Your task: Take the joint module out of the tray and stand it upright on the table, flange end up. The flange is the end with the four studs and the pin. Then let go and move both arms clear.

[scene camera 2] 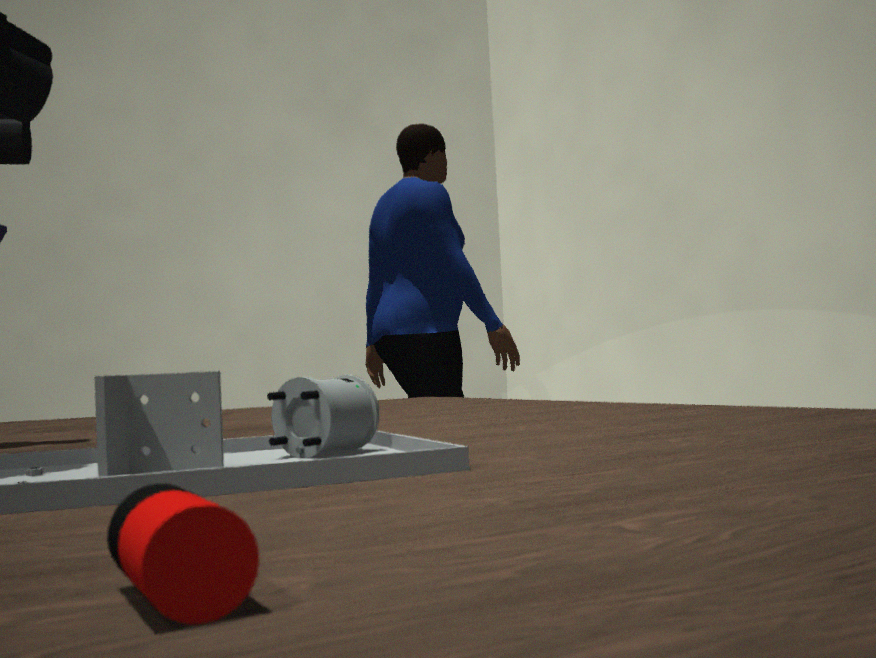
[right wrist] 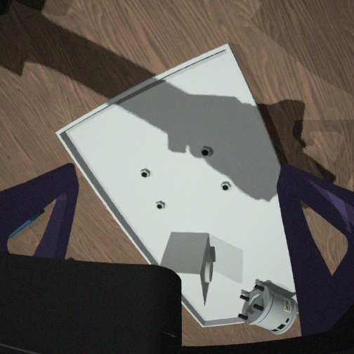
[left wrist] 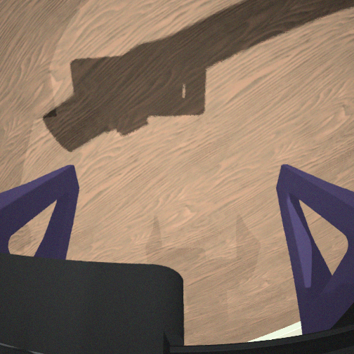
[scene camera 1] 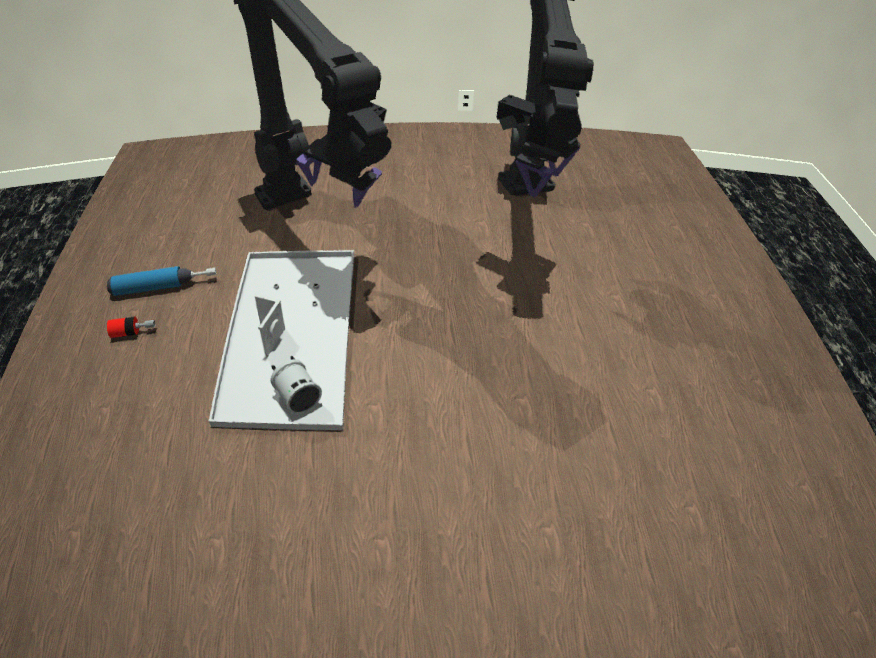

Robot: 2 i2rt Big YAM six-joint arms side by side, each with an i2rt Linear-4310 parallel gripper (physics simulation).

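Frame: origin at the left arm's base, x right, y ahead, z up, level; millimetres.
Where they show: left gripper, fingertip midpoint: (scene camera 1: 543,185); right gripper, fingertip midpoint: (scene camera 1: 334,195); right arm's base, link origin: (scene camera 1: 282,194).
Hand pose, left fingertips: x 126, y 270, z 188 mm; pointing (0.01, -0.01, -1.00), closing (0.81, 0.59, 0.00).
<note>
After its pixels a point has its place.
The joint module (scene camera 1: 296,384) @(x 642, y 496, z 64 mm) (scene camera 2: 339,414) @(x 674, y 470, z 37 mm) (right wrist: 272,311) is a light grey cylinder lying on its side in the near part of the white tray (scene camera 1: 277,426) @(x 687, y 525, z 8 mm) (scene camera 2: 410,465) @(x 785, y 451, z 7 mm) (right wrist: 107,155). Its flange, with four black studs, faces the tray's far left in scene camera 1 and the viewer's left in scene camera 2. A small pin shows low on the flange. My right gripper (scene camera 1: 334,191) @(x 500, y 176, z 172 mm) (right wrist: 177,174) is open and empty, raised behind the tray's far end. My left gripper (scene camera 1: 550,173) @(x 126, y 270, z 188 mm) (left wrist: 177,175) is open and empty, raised over the table's back, right of the tray.
A grey angle bracket (scene camera 1: 271,336) @(x 662, y 358, z 36 mm) (scene camera 2: 166,424) @(x 658, y 338, z 39 mm) (right wrist: 186,251) stands in the tray beside the module's flange end, with several nuts (scene camera 1: 276,286) @(x 631, y 205, z 9 mm) (right wrist: 160,205) farther back. A blue driver (scene camera 1: 146,280) @(x 894, y 126, z 34 mm) and a red driver (scene camera 1: 122,327) @(x 946, y 240, z 29 mm) (scene camera 2: 198,559) @(x 977, y 222, z 19 mm) lie left of the tray. A person (scene camera 2: 414,262) stands beyond the table.
</note>
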